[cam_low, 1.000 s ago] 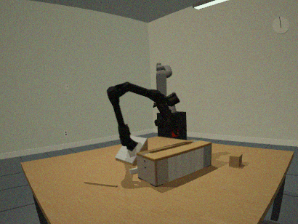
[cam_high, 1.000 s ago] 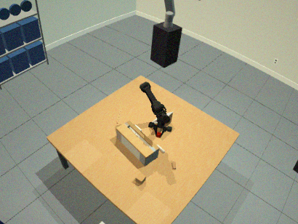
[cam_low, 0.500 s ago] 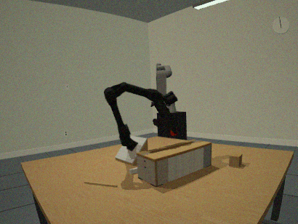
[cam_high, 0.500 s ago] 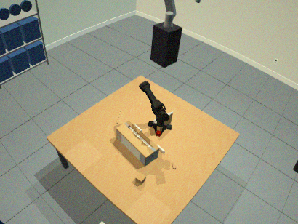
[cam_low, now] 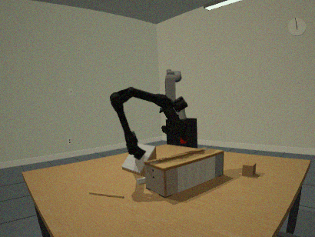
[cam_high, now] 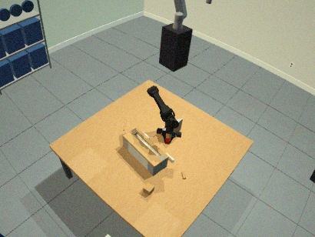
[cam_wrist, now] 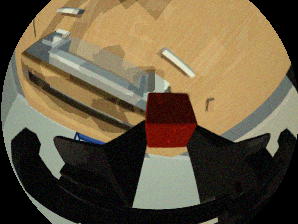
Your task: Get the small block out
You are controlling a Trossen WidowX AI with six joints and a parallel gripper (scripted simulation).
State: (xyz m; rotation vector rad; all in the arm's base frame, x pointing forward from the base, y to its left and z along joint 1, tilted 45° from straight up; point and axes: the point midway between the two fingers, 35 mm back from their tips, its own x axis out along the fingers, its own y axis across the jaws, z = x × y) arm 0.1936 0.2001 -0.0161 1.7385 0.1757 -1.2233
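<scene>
My gripper tip is 1 cm to the left of the small red block, 1 cm below it and 1 cm past it. Also, from my gripper tip: long box: 11 cm to the right, 11 cm below, 8 cm ahead; small tan cube: 32 cm ahead, 15 cm to the left, 14 cm below.
</scene>
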